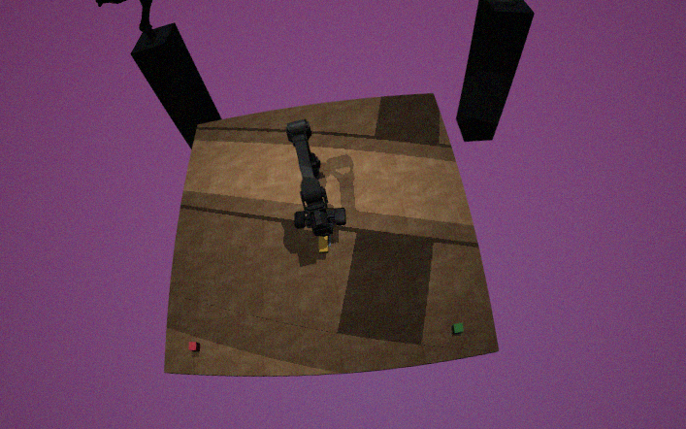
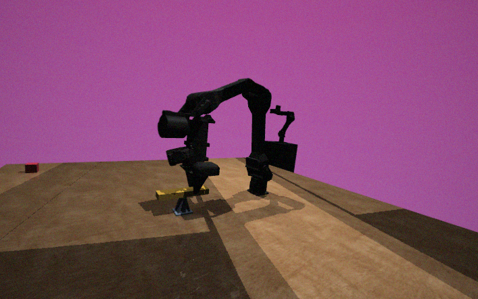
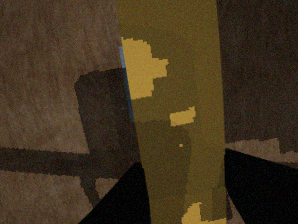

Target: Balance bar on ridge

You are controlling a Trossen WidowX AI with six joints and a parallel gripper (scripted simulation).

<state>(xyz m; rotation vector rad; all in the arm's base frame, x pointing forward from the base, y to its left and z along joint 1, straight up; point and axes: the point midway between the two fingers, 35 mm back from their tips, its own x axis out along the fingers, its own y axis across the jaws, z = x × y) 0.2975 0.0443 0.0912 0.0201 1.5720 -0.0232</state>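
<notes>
My gripper tip is now 3 cm short of the yellow bar. The rest, counted from my gripper tip: green cube: 44 cm ahead, 46 cm to the left, 4 cm below; then dark blue ridge: 3 cm ahead, 3 cm below; then red cube: 44 cm ahead, 54 cm to the right, 4 cm below.
</notes>
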